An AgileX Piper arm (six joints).
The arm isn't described. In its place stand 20 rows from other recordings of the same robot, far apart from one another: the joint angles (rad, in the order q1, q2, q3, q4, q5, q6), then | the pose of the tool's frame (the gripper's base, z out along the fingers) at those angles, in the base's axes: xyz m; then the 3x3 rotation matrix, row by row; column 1 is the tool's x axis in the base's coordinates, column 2 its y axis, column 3 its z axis.
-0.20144 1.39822 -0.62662 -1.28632 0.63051 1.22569 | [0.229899, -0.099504, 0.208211], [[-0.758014, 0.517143, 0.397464], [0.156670, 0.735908, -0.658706], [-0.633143, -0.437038, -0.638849]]
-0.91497 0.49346 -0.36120 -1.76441 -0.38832 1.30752 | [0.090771, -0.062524, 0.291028], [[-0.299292, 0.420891, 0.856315], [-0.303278, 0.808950, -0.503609], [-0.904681, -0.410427, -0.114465]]
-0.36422 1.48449 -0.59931 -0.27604 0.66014 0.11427 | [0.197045, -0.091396, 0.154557], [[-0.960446, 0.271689, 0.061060], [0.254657, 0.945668, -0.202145], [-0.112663, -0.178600, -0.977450]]
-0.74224 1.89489 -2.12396 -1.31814 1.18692 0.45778 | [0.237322, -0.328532, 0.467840], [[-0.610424, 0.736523, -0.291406], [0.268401, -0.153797, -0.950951], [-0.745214, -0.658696, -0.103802]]
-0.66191 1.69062 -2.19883 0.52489 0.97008 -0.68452 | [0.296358, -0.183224, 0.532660], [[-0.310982, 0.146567, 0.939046], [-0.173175, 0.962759, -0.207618], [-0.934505, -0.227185, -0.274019]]
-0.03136 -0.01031 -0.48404 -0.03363 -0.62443 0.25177 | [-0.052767, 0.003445, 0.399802], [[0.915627, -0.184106, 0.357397], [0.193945, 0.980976, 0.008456], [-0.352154, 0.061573, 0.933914]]
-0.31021 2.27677 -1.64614 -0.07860 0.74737 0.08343 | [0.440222, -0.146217, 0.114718], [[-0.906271, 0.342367, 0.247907], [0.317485, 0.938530, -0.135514], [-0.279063, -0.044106, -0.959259]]
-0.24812 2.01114 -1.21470 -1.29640 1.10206 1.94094 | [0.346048, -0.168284, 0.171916], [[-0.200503, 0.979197, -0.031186], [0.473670, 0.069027, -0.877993], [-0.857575, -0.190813, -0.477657]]
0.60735 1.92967 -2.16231 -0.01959 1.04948 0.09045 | [0.357506, 0.246577, 0.412911], [[-0.590711, -0.514272, 0.621760], [-0.312387, 0.856238, 0.411426], [-0.743959, 0.048804, -0.666441]]
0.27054 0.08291 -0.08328 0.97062 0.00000 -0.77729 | [0.058091, 0.016111, 0.236661], [[0.031364, -0.278466, 0.959934], [0.208078, 0.941183, 0.266228], [-0.977609, 0.191392, 0.087462]]
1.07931 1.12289 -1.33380 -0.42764 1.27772 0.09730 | [0.123481, 0.154119, 0.420877], [[-0.360793, -0.713074, 0.601127], [-0.739368, 0.611550, 0.281674], [-0.568474, -0.342828, -0.747868]]
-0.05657 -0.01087 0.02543 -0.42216 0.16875 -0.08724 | [0.055727, -0.009428, 0.191276], [[-0.131519, 0.070074, 0.988834], [-0.475180, 0.870976, -0.124923], [-0.870004, -0.486303, -0.081252]]
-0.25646 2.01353 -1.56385 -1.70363 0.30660 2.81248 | [0.457916, -0.148226, 0.265910], [[0.323438, 0.505219, 0.800089], [0.795416, 0.312830, -0.519086], [-0.512544, 0.804296, -0.300678]]
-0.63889 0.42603 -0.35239 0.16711 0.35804 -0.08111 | [0.079326, -0.052317, 0.269966], [[-0.225248, 0.569810, 0.790303], [0.261221, 0.816770, -0.514441], [-0.938630, 0.090567, -0.332823]]
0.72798 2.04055 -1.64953 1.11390 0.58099 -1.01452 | [0.324104, 0.348912, 0.259511], [[-0.434415, -0.875008, 0.213648], [-0.358436, 0.385548, 0.850221], [-0.826322, 0.292770, -0.481122]]
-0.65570 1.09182 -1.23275 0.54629 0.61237 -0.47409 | [0.195736, -0.116283, 0.442848], [[-0.248052, 0.353603, 0.901907], [0.175855, 0.931971, -0.317024], [-0.952652, 0.079967, -0.293360]]
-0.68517 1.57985 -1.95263 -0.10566 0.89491 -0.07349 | [0.257329, -0.219971, 0.498069], [[-0.417070, 0.636623, 0.648663], [0.161577, 0.754266, -0.636378], [-0.894397, -0.160605, -0.417445]]
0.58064 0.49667 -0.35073 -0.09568 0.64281 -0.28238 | [0.079156, 0.045700, 0.240259], [[-0.324337, -0.667552, 0.670209], [-0.632361, 0.679938, 0.371220], [-0.703509, -0.303413, -0.642663]]
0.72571 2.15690 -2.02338 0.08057 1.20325 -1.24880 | [0.346003, 0.316118, 0.261191], [[0.394198, -0.899917, 0.186436], [-0.902052, -0.340063, 0.265818], [-0.175814, -0.272960, -0.945824]]
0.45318 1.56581 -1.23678 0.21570 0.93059 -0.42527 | [0.282328, 0.154863, 0.284655], [[-0.645686, -0.711350, 0.277618], [-0.633150, 0.701977, 0.326114], [-0.426862, 0.034793, -0.903647]]
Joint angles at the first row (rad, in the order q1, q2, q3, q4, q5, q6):
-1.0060, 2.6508, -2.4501, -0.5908, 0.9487, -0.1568
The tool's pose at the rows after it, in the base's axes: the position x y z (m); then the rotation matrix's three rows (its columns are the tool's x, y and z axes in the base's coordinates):
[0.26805, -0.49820, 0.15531], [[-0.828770, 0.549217, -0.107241], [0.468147, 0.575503, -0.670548], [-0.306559, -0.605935, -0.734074]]
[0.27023, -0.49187, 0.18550], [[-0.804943, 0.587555, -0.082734], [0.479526, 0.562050, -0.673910], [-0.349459, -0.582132, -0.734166]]
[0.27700, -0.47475, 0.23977], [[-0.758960, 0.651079, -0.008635], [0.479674, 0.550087, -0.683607], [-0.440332, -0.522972, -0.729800]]
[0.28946, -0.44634, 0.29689], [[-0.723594, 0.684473, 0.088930], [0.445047, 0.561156, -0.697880], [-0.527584, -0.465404, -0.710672]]
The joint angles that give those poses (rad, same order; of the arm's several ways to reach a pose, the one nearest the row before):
-1.0047, 2.6410, -2.4562, -0.5841, 0.9551, -0.1614
-0.9978, 2.5930, -2.4779, -0.5437, 0.9984, -0.1643
-0.9782, 2.5039, -2.5133, -0.4623, 1.0597, -0.1643
-0.9370, 2.4107, -2.5545, -0.3894, 1.1197, -0.1698

